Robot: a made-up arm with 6 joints. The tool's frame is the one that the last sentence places.
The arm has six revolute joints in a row. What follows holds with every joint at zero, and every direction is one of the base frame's.
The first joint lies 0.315 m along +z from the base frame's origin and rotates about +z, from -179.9 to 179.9 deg.
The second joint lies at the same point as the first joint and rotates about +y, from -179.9 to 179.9 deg.
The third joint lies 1.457 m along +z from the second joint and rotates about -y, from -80 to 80 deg.
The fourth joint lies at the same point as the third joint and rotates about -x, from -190 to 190 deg.
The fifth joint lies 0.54 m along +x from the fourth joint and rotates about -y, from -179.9 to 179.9 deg.
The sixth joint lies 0.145 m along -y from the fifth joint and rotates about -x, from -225 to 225 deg.
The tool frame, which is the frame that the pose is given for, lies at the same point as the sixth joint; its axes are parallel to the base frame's.
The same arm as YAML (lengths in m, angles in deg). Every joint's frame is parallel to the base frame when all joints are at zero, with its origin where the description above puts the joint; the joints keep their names.
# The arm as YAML. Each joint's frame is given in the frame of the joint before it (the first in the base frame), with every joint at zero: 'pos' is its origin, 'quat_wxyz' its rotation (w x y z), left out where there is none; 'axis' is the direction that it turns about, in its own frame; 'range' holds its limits. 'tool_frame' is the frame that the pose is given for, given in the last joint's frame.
length_unit: m
angle_unit: deg
joints:
  - joint: joint 1
    pos: [0.0, 0.0, 0.315]
    axis: "+z"
    range: [-179.9, 179.9]
  - joint: joint 2
    pos: [0.0, 0.0, 0.0]
    axis: "+y"
    range: [-179.9, 179.9]
  - joint: joint 3
    pos: [0.0, 0.0, 1.457]
    axis: "-y"
    range: [-80.0, 80.0]
  - joint: joint 4
    pos: [0.0, 0.0, 0.0]
    axis: "-x"
    range: [-190.0, 190.0]
  - joint: joint 5
    pos: [0.54, 0.0, 0.0]
    axis: "-y"
    range: [-179.9, 179.9]
  - joint: joint 6
    pos: [0.0, -0.145, 0.0]
    axis: "-x"
    range: [-225.0, 225.0]
tool_frame:
  pos: [0.0, 0.0, 0.0]

